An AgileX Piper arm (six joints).
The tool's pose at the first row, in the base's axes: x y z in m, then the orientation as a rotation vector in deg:
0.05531 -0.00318 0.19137 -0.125 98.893 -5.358
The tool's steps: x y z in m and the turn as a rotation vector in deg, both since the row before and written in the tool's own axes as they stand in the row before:
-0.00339 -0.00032 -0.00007 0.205 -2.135 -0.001
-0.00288 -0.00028 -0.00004 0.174 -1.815 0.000
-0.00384 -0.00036 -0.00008 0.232 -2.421 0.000
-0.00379 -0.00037 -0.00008 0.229 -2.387 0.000
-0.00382 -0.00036 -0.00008 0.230 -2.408 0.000
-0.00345 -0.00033 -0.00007 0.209 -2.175 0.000
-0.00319 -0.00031 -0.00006 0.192 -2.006 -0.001
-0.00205 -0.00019 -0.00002 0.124 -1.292 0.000
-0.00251 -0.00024 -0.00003 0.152 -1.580 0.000
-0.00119 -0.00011 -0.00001 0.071 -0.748 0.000
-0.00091 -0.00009 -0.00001 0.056 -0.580 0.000
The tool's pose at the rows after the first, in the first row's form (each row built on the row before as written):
0.05576 -0.00331 0.19474 -0.074 96.750 -5.502
0.05605 -0.00342 0.19762 -0.031 94.928 -5.621
0.05629 -0.00355 0.20147 0.026 92.498 -5.776
0.05636 -0.00368 0.20528 0.082 90.102 -5.926
0.05628 -0.00379 0.20912 0.137 87.684 -6.073
0.05606 -0.00388 0.21258 0.187 85.500 -6.203
0.05574 -0.00396 0.21577 0.231 83.486 -6.321
0.05548 -0.00400 0.21781 0.260 82.189 -6.396
0.05510 -0.00405 0.22030 0.296 80.602 -6.486
0.05489 -0.00407 0.22148 0.312 79.851 -6.527
0.05472 -0.00409 0.22238 0.325 79.268 -6.560

